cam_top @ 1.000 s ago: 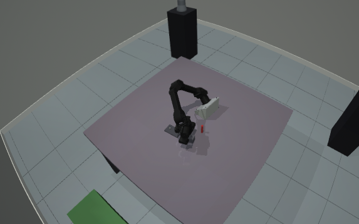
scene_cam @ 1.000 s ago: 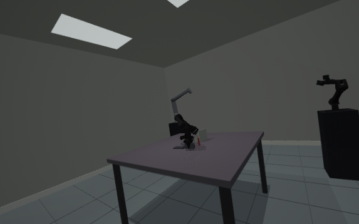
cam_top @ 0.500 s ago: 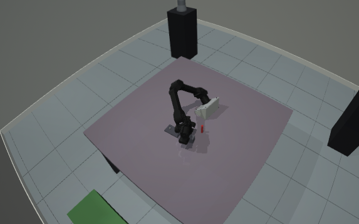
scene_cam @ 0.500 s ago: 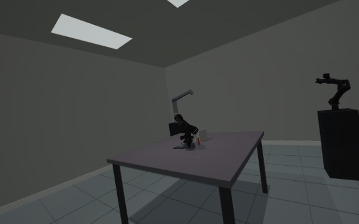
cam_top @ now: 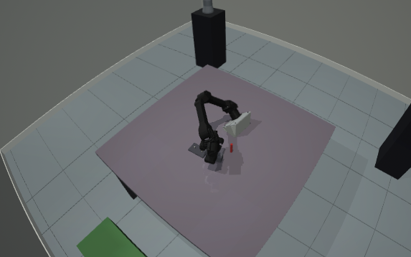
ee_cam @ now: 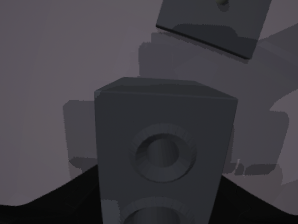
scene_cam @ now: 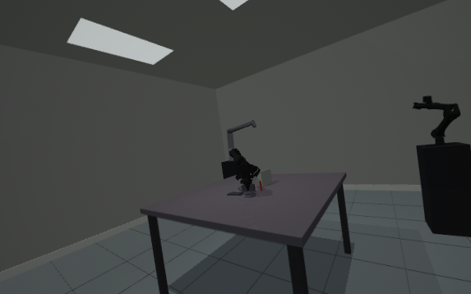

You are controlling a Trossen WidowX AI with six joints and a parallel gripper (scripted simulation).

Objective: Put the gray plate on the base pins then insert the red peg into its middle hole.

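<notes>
My gripper tip is 140 mm to the left of the gray base block and 30 mm above it. Round my gripper tip: gray plate (30 mm above); then red peg (120 mm behind, 40 mm to the left).
</notes>
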